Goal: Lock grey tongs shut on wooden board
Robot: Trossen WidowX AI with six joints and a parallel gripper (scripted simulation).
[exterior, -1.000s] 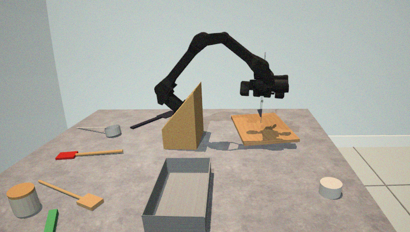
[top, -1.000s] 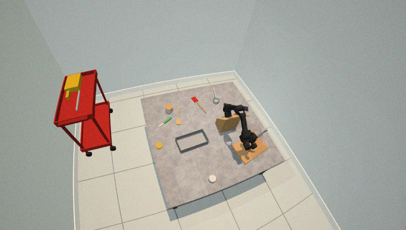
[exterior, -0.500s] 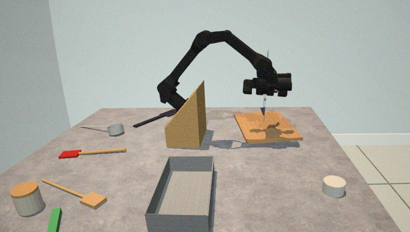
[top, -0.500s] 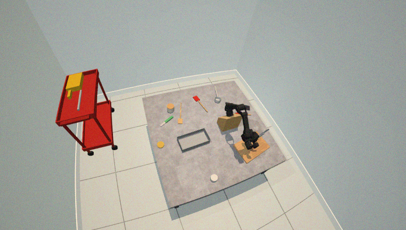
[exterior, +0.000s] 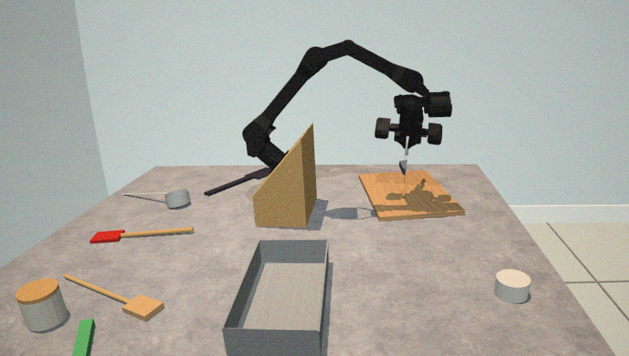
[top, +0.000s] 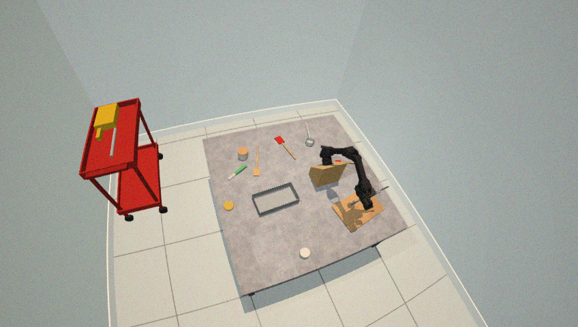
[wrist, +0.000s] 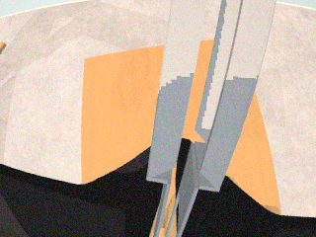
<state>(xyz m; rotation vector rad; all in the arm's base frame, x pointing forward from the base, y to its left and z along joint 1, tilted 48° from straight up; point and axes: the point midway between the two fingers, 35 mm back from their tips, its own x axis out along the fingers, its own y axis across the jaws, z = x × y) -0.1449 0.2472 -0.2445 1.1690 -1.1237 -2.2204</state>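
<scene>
The yellow lock piece is 6 cm ahead of my gripper tip. From my gripper tip the other things lie so: grey roasting tin: 59 cm ahead, 22 cm to the right, 12 cm below; then white cylinder: 52 cm ahead, 21 cm to the left, 13 cm below; then wooden board: 1 cm ahead, 14 cm below.
</scene>
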